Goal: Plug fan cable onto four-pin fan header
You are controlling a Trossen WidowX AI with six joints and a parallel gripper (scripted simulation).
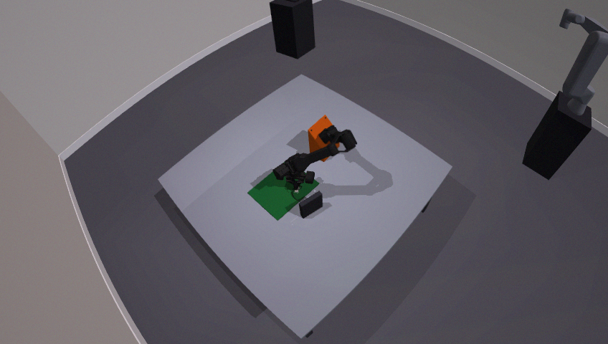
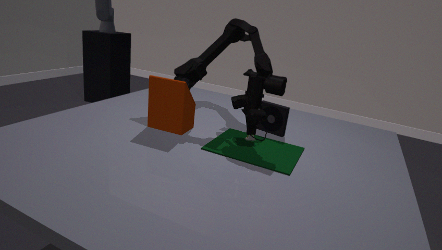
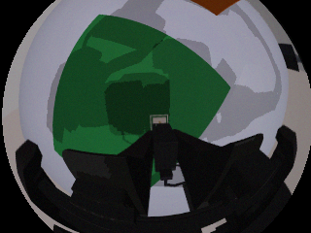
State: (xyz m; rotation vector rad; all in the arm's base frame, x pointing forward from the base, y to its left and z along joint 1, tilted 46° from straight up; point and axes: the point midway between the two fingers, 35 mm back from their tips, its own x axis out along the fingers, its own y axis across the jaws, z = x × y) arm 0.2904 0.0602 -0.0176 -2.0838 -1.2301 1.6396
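Now: gripper tip 1 cm below the dark plug and 1 cm short of it. Also, from my gripper tip: green board: 6 cm to the right, 5 cm below, 4 cm ahead; black fan: 13 cm to the left, 6 cm ahead, 2 cm above.
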